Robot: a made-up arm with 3 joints.
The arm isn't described. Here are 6 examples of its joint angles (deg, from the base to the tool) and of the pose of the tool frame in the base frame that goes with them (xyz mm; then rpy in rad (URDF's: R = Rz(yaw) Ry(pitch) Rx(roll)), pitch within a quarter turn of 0, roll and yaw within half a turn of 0).
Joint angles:
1: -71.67 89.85 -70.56
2: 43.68 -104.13 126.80
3: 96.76 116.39 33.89
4: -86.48 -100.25 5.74
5: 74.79 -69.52 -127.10
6: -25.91 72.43 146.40
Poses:
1: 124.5 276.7 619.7 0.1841 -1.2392 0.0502
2: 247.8 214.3 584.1 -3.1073 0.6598 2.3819
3: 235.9 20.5 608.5 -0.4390 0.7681 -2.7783
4: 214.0 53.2 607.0 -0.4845 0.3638 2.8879
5: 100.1 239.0 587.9 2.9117 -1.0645 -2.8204
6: 83.9 256.8 584.0 -3.1132 0.5892 -2.0663
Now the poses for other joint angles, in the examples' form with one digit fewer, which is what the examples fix.
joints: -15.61 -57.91 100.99
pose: 282 217 603 -3.046 1.055 2.214
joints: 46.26 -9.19 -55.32
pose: 46 214 617 -0.058 -0.872 0.592
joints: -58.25 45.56 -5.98
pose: 198 301 648 -0.056 -0.021 -0.264
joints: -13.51 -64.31 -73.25
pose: 271 247 627 0.015 -0.953 -1.450
